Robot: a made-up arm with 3 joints. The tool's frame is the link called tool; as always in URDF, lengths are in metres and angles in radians.
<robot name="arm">
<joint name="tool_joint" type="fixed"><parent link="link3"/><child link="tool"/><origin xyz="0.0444 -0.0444 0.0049" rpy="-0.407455 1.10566 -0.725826"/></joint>
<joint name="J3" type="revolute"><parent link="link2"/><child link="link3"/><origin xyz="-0.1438 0.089 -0.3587" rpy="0 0 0"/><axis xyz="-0.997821 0.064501 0.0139"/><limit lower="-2.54" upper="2.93" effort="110" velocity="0.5"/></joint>
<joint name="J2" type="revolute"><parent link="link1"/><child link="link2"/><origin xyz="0.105 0.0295 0.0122" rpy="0 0 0"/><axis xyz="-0.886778 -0.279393 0.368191"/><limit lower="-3.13" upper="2.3" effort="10" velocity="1.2"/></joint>
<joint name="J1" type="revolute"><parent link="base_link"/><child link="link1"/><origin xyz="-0.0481 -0.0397 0.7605" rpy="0 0 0"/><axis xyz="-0.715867 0.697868 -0.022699"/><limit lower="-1.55" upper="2.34" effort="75" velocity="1.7"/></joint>
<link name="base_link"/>
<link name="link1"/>
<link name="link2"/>
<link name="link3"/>
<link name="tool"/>
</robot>
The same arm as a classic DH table. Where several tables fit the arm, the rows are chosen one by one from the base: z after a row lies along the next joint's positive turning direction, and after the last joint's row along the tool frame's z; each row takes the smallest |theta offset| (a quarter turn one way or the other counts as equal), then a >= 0, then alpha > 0; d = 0 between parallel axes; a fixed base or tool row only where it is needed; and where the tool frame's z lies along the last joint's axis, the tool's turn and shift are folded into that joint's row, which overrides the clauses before.
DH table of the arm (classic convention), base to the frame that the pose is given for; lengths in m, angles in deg. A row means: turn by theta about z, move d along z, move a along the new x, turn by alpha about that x. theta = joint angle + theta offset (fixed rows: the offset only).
base (fixed): a -0.062; alpha -91.3; d 0.7607; theta offset 45.73
J1: a 0.0495; alpha 64.44; d -0.0093; theta offset -65.22
J2: a -0.1897; alpha -29.31; d -0.7373; theta offset 29.93
J3: a -0.0355; alpha 152.27; d 0.7037; theta offset 19.07
tool (fixed): a 0; alpha 0; d 0.0475; theta offset -128.05
Joint limits (deg, base to tool): -88.81..134.07 -179.34..131.78 -145.53..167.88

